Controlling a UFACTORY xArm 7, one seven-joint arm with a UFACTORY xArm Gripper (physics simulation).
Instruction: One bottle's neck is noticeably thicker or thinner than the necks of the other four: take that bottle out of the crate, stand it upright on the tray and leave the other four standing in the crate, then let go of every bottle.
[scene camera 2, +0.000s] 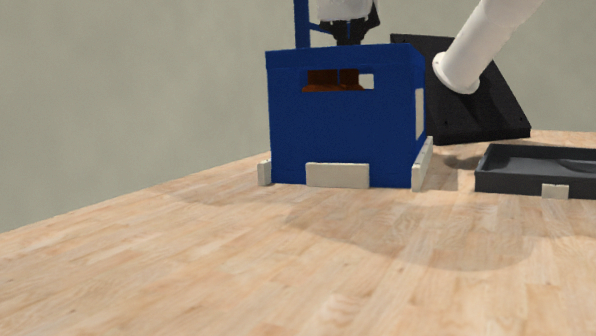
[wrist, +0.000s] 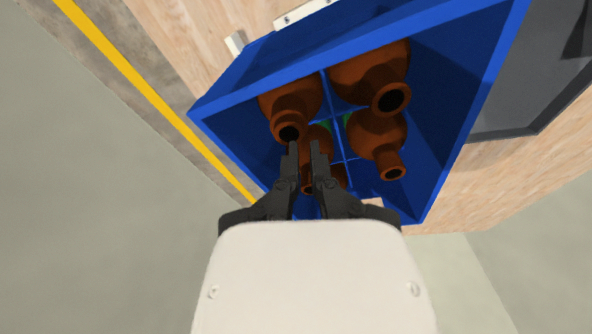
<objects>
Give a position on a bottle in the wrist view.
At 289, 108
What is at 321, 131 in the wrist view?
A bottle.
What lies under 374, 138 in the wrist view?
A bottle.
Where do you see a bottle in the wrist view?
At 376, 78
</objects>
